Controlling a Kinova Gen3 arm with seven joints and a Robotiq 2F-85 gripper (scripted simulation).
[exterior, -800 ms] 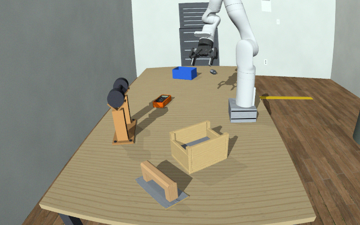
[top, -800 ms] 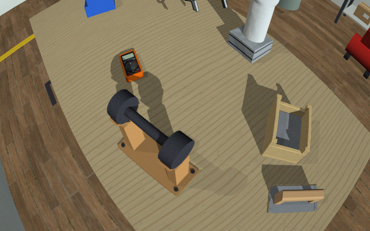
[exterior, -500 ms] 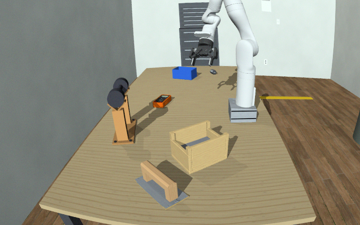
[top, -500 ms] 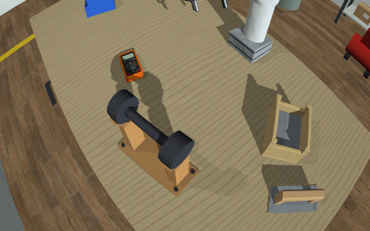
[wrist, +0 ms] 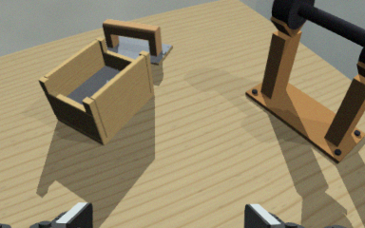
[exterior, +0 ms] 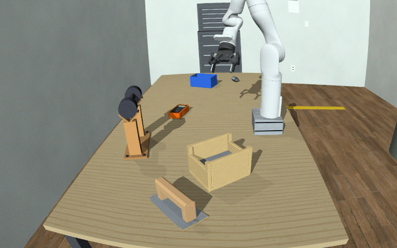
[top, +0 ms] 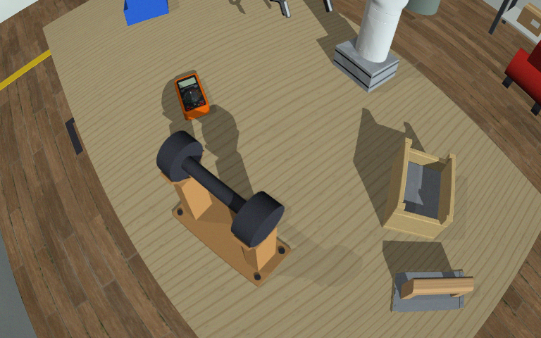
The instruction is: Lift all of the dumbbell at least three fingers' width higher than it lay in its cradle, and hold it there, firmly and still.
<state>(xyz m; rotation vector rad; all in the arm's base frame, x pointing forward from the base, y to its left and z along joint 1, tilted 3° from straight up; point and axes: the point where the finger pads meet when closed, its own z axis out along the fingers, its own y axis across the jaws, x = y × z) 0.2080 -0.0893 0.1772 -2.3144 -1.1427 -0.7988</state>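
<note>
Right now the dark grey dumbbell is 39 cm ahead of my hand, 12 cm to the left of it and 6 cm below it. Also, from my hand: wooden crate 39 cm to the left, 21 cm below, 8 cm ahead; then blue bin 69 cm to the right, 24 cm below, 1 cm ahead; then orange wooden cradle 39 cm ahead, 17 cm below, 12 cm to the left.
</note>
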